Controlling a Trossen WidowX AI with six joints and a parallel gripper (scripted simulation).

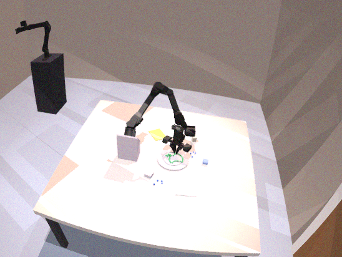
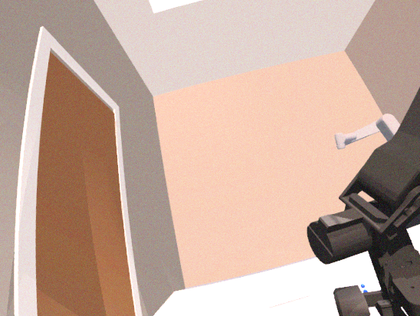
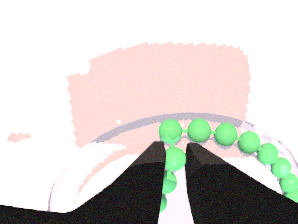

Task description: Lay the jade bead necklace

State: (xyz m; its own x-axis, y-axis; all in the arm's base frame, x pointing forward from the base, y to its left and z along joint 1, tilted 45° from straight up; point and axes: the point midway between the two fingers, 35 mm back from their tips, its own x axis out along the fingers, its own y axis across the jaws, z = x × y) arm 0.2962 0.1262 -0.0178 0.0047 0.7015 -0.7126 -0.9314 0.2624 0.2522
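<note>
The round white bead board lies 1 cm behind my gripper tip, 5 cm to the right of it and 1 cm below it. Round my gripper tip: yellow sheet 15 cm behind, 19 cm to the left, 1 cm below; then blue block 20 cm ahead, 3 cm to the right, 1 cm below; then cream block 11 cm ahead, 19 cm to the left.
</note>
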